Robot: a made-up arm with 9 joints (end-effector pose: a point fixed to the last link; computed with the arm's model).
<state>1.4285 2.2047 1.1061 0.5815 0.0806 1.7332 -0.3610 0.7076 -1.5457</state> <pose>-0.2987 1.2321 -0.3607 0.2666 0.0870 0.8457 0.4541</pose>
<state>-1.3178 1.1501 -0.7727 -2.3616 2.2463 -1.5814 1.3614 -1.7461 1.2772</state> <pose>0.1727 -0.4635 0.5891 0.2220 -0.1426 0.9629 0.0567</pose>
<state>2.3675 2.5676 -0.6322 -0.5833 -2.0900 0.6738 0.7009 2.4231 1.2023</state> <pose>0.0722 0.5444 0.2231 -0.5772 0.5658 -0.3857 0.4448</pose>
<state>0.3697 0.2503 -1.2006 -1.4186 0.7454 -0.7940 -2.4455 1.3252 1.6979</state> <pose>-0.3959 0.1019 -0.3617 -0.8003 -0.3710 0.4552 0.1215</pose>
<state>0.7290 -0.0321 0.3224 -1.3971 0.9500 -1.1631 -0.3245 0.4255 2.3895</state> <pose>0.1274 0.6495 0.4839 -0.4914 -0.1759 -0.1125 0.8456</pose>
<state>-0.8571 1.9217 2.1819 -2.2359 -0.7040 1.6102 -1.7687 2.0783 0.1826</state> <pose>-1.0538 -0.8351 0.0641 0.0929 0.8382 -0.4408 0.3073</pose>
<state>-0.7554 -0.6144 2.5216 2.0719 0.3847 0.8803 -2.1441 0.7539 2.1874</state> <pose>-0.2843 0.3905 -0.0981 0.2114 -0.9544 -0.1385 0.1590</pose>
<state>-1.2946 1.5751 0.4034 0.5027 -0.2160 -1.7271 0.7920 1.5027 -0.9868</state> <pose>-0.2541 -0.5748 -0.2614 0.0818 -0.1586 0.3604 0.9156</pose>
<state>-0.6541 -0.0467 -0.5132 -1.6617 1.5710 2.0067 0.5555 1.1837 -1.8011</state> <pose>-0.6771 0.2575 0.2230 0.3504 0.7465 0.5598 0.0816</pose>
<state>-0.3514 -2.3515 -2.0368 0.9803 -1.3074 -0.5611 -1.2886 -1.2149 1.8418</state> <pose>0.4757 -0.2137 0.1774 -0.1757 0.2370 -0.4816 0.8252</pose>
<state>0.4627 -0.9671 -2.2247 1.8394 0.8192 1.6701 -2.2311 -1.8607 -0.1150</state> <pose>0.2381 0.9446 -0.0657 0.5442 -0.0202 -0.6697 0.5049</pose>
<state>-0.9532 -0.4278 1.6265 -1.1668 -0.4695 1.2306 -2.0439 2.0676 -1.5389</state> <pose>0.2174 -0.3946 -1.1112 -0.0960 0.2750 -0.0614 0.9547</pose>
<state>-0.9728 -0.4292 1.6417 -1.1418 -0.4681 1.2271 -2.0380 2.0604 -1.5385</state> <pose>0.2090 -0.4435 -1.0973 -0.1165 0.2797 -0.0715 0.9503</pose>
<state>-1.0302 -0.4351 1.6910 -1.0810 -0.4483 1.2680 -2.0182 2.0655 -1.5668</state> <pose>0.1696 -0.5878 -1.0378 -0.1982 0.3028 -0.1289 0.9233</pose>
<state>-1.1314 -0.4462 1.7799 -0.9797 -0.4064 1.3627 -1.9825 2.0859 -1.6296</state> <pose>0.0890 -0.8090 -0.8800 -0.3413 0.3346 -0.2444 0.8437</pose>
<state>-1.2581 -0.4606 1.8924 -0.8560 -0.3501 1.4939 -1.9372 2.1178 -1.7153</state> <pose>-0.0195 -0.9990 -0.6143 -0.4939 0.3498 -0.3943 0.6916</pose>
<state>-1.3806 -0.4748 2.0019 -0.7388 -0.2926 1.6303 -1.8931 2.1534 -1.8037</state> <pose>-0.1235 -1.0741 -0.3259 -0.5968 0.3368 -0.5329 0.4964</pose>
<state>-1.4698 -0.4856 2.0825 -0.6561 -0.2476 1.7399 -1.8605 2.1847 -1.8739</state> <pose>-0.1944 -1.0611 -0.1215 -0.6360 0.3108 -0.6254 0.3281</pose>
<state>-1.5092 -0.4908 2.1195 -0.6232 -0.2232 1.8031 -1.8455 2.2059 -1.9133</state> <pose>-0.2246 -1.0363 -0.0375 -0.6417 0.2959 -0.6658 0.2396</pose>
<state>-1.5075 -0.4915 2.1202 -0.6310 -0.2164 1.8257 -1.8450 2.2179 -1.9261</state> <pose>-0.2256 -1.0320 -0.0416 -0.6408 0.2981 -0.6708 0.2247</pose>
